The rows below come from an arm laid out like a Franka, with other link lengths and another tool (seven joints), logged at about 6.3 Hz.
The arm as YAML. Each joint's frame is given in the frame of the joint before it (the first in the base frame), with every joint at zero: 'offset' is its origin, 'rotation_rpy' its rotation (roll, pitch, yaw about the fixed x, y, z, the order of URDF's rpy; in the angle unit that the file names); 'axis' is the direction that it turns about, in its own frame. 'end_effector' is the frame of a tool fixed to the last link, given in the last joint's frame.
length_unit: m
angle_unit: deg
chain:
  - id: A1
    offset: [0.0, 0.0, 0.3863]
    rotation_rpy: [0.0, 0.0, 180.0]
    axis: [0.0, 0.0, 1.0]
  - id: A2
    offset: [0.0, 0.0, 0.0]
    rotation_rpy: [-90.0, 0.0, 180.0]
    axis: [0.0, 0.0, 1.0]
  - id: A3
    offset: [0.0, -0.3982, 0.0]
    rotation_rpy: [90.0, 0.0, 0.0]
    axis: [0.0, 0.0, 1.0]
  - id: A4
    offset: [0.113, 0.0, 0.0]
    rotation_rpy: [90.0, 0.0, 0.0]
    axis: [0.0, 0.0, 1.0]
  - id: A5
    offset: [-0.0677, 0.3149, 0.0]
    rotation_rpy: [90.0, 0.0, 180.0]
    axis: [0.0, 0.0, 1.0]
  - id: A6
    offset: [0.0, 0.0, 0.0]
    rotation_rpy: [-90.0, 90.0, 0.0]
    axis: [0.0, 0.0, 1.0]
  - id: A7
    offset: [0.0, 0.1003, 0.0]
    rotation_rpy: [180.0, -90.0, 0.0]
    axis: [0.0, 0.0, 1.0]
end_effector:
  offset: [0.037, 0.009, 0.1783]
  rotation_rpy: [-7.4, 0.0, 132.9]
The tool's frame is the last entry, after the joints.
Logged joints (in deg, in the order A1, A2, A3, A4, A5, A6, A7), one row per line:
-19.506, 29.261, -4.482, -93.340, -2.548, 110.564, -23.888
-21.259, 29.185, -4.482, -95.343, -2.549, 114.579, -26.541
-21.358, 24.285, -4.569, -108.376, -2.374, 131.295, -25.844
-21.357, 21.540, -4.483, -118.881, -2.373, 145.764, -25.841
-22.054, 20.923, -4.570, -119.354, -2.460, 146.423, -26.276
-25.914, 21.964, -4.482, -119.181, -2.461, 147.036, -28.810
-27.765, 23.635, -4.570, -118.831, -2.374, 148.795, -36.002
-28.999, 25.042, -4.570, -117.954, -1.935, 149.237, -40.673
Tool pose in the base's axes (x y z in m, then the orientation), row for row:
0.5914, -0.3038, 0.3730, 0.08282, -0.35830, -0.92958, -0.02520
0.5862, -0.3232, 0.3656, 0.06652, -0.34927, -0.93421, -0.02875
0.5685, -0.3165, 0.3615, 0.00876, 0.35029, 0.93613, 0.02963
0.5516, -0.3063, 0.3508, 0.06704, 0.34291, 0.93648, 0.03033
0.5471, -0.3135, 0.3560, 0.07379, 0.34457, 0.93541, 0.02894
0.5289, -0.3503, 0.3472, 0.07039, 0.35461, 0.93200, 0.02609
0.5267, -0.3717, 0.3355, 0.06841, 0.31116, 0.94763, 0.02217
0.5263, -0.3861, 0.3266, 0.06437, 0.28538, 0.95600, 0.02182
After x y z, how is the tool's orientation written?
As a quaternion, w x y z.
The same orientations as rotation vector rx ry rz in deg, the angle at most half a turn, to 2 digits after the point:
-61.30, -159.04, -4.31
-60.34, -161.39, -4.97
62.70, 167.57, 5.30
59.22, 161.73, 5.24
59.27, 160.90, 4.98
61.12, 160.63, 4.50
53.69, 163.52, 3.83
49.36, 165.37, 3.77

